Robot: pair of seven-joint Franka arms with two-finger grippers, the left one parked.
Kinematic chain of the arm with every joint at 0, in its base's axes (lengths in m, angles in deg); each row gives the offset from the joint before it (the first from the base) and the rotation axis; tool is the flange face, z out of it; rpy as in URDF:
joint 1: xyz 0 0 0.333 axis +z
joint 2: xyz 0 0 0 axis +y
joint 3: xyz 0 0 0.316 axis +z
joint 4: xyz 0.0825 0 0 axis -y
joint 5: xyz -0.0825 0 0.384 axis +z
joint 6: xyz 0 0 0 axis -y
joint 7: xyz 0.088 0 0 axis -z
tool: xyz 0 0 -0.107 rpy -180 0 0
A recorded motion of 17 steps. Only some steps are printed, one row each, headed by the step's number.
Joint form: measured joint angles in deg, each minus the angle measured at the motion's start. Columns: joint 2, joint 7, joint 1, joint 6, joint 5, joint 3, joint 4.
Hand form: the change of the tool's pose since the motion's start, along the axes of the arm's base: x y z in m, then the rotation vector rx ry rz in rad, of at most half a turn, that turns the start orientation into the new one. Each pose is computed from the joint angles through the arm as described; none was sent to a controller.
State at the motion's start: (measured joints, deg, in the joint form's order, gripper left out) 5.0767 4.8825 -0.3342 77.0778 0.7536 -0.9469 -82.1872
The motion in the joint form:
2: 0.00 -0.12 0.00 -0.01 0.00 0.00 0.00
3: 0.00 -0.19 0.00 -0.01 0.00 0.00 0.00
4: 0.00 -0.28 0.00 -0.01 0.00 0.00 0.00
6: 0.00 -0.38 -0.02 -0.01 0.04 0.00 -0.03
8: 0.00 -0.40 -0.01 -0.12 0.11 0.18 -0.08
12: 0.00 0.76 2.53 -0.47 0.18 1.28 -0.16
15: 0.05 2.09 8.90 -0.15 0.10 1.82 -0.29
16: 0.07 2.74 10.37 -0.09 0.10 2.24 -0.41
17: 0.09 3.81 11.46 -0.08 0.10 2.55 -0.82
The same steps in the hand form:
2: 0.0000 0.0000 0.0000 0.0004 0.0001 0.0021
3: 0.0000 0.0000 0.0000 0.0006 0.0001 0.0033
4: 0.0000 0.0000 0.0000 0.0009 0.0001 0.0048
6: 0.0000 -0.0001 -0.0002 0.0019 0.0006 0.0062
8: -0.0002 0.0018 -0.0008 0.0035 0.0033 0.0099
12: -0.0016 0.0368 -0.0018 0.0026 0.0112 0.0536
15: -0.0079 0.1032 -0.0029 -0.0027 0.0089 0.1512
16: -0.0110 0.1211 -0.0040 -0.0044 0.0103 0.1730
17: -0.0139 0.1342 -0.0073 -0.0084 0.0175 0.1791

